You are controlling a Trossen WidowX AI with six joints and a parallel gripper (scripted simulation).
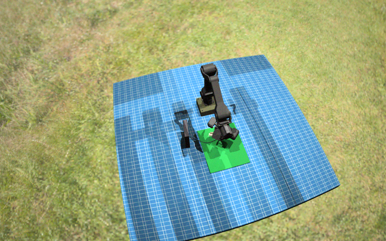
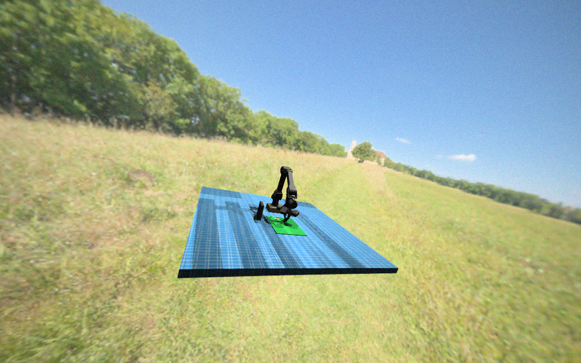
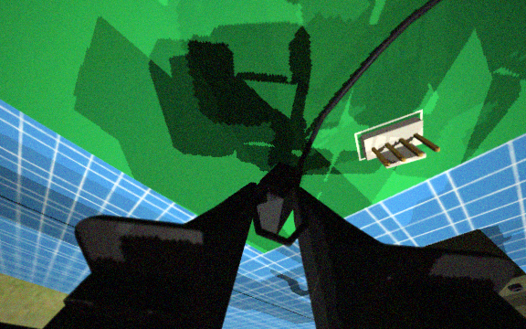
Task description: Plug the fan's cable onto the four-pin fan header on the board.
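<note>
Right now the pale fan header is 6 cm to the right of my gripper tip, 4 cm behind it and 2 cm below it. Round my gripper tip: green board: 6 cm ahead, 4 cm to the right, 4 cm below; then black fan: 20 cm to the right, 7 cm behind, 4 cm above; then black fan plug: 1 cm to the left, 1 cm behind.
</note>
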